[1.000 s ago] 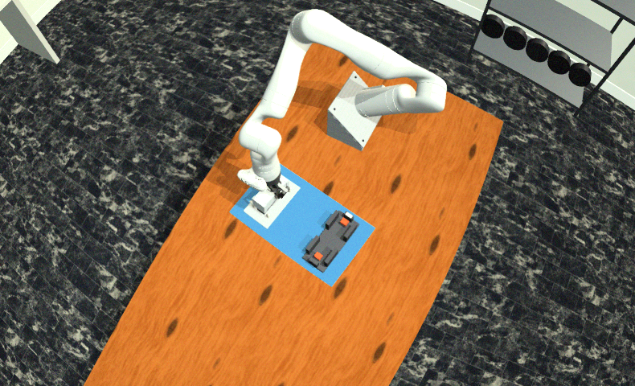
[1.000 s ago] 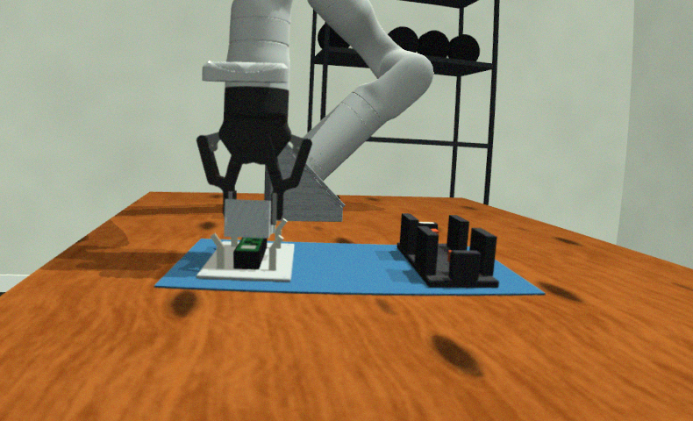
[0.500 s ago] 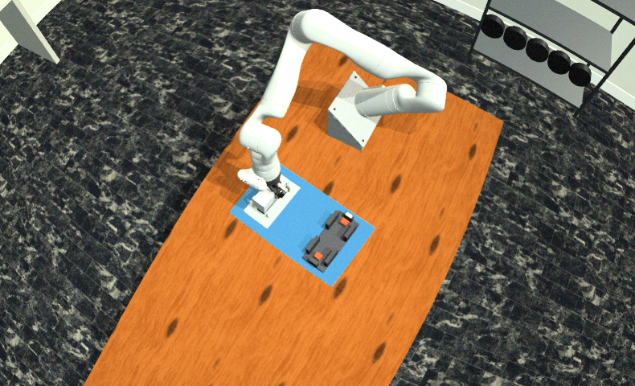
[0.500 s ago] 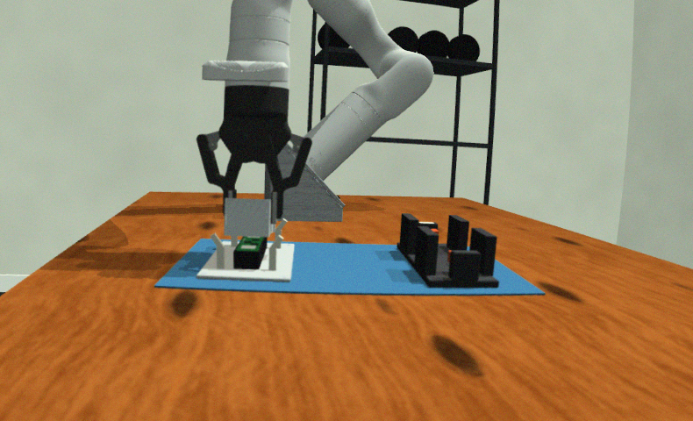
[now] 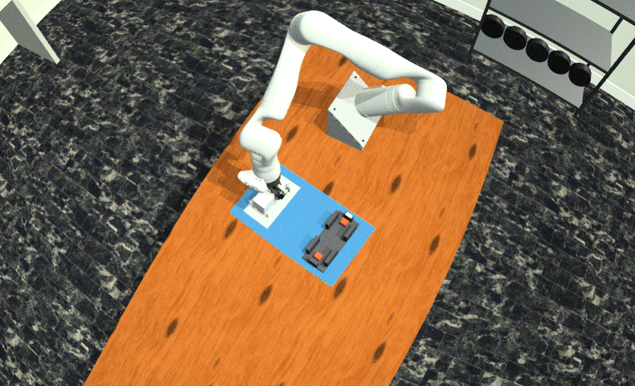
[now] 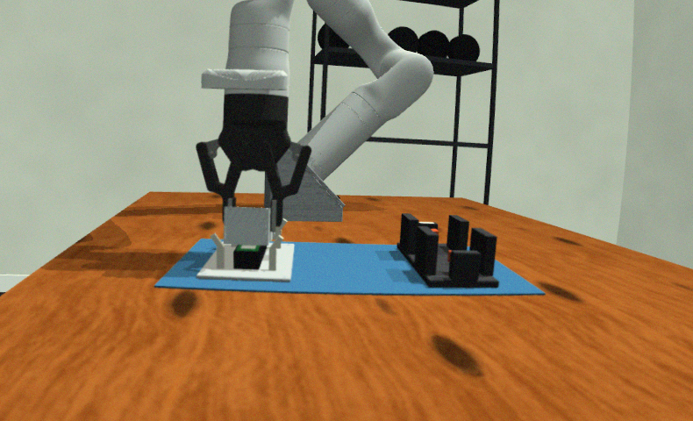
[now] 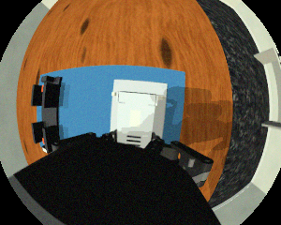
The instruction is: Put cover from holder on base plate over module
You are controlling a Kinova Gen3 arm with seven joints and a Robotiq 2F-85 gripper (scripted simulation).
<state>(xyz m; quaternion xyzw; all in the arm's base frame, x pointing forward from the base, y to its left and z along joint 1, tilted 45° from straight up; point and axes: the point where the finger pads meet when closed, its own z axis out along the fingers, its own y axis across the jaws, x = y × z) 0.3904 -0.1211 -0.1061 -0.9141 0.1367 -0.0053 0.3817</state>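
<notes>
The cover lies 10 mm ahead of my hand and 10 mm below it.
</notes>
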